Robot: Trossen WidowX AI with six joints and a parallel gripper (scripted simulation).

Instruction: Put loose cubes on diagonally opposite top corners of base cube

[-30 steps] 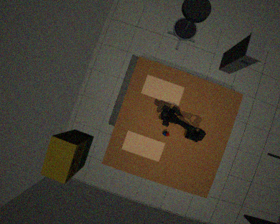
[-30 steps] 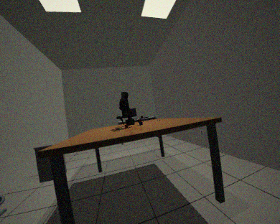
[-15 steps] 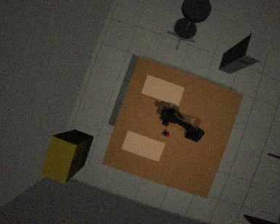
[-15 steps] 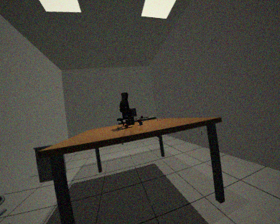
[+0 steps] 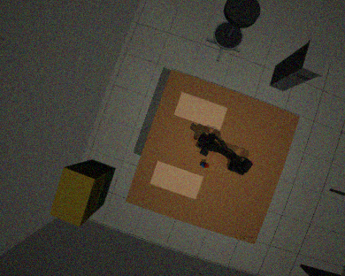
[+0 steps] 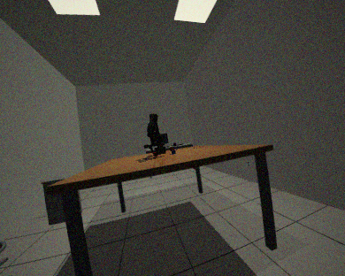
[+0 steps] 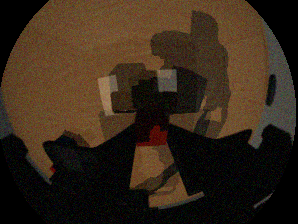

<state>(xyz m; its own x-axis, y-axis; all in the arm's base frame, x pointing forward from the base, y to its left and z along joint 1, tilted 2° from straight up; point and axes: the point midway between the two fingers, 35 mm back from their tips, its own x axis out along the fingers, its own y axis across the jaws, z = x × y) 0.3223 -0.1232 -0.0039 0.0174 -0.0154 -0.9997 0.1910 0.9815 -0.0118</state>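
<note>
Now: gripper tip 30 mm past the blue cube, 180 mm to the right of it and 10 mm above it.
</note>
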